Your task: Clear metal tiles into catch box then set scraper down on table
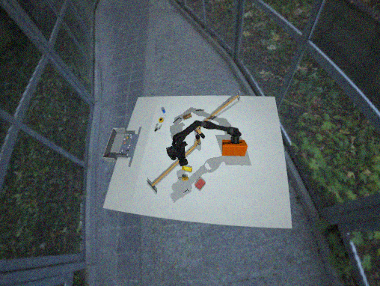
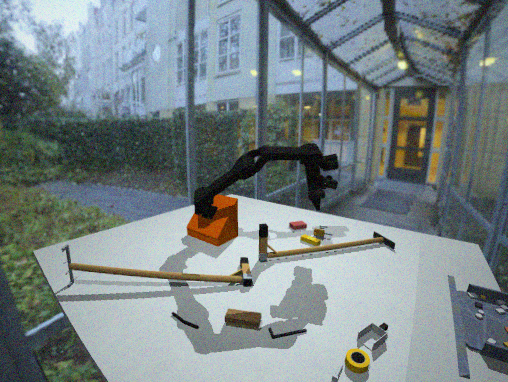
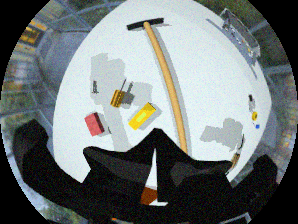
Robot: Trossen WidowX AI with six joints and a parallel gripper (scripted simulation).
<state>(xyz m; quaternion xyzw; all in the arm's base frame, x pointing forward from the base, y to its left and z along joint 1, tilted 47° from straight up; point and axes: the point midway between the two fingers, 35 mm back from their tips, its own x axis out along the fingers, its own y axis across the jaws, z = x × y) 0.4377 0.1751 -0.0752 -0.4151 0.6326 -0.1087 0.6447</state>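
My gripper tip is now 30 mm past the yellow block, 30 mm to the right of it and 150 mm above it. The rest, counted from my gripper tip: long scraper 70 mm ahead, 20 mm to the right, 100 mm below; red block 150 mm behind, 160 mm to the left, 150 mm below; metal bracket 320 mm ahead, 400 mm to the right, 160 mm below.
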